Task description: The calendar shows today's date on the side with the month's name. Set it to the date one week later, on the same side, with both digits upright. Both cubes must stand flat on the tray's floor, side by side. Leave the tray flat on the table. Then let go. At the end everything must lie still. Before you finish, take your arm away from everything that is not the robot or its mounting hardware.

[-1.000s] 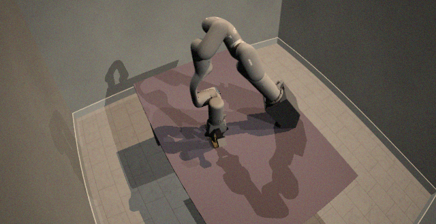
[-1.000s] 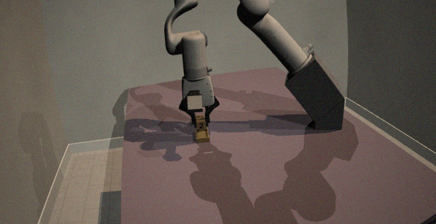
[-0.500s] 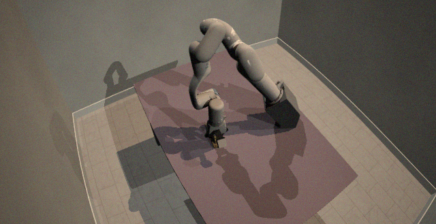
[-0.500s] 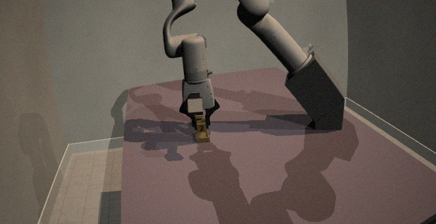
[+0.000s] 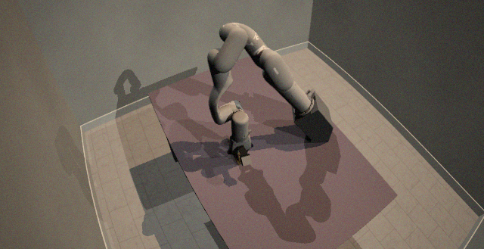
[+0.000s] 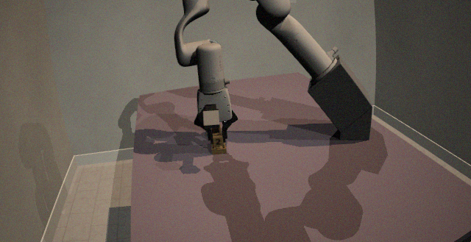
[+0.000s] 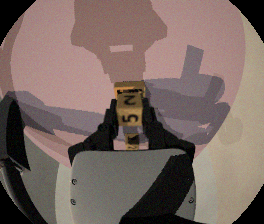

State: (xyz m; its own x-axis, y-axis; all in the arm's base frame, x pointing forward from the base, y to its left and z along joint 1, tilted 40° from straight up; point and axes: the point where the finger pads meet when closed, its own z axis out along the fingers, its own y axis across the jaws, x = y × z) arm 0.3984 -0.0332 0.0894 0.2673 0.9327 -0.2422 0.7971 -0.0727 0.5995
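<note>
My hand is 1 cm above the yellow digit cube. From my hand the other things lie so: tray: 1 cm behind, 2 cm to the right, 4 cm below.
</note>
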